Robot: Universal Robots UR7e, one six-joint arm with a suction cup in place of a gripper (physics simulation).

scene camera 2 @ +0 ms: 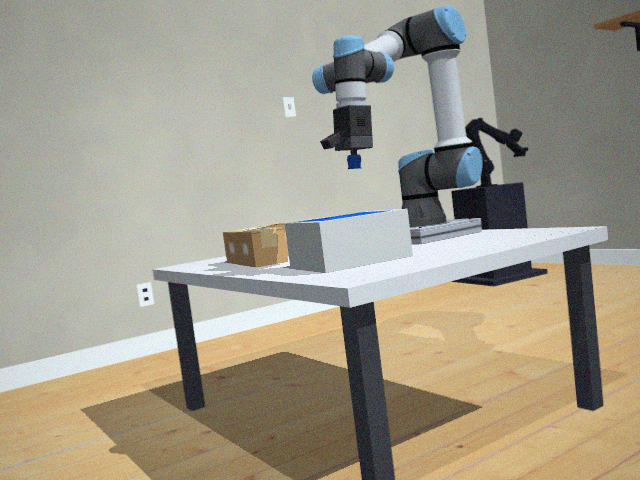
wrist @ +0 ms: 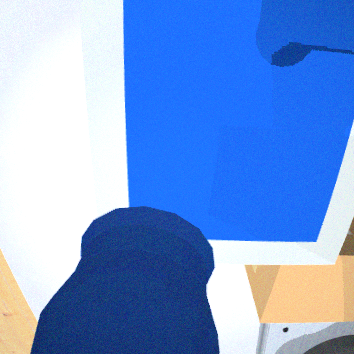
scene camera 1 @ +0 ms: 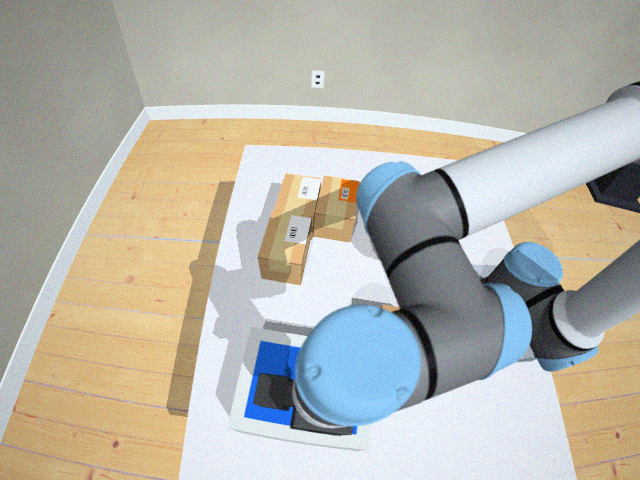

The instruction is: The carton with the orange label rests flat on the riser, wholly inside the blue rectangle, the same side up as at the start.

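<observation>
Riser visible in scene camera 1 [271, 352], in the wrist view and in scene camera 2. On the riser, [scene camera 2: 350, 215] and [wrist: 230, 121] are the same spot.
</observation>
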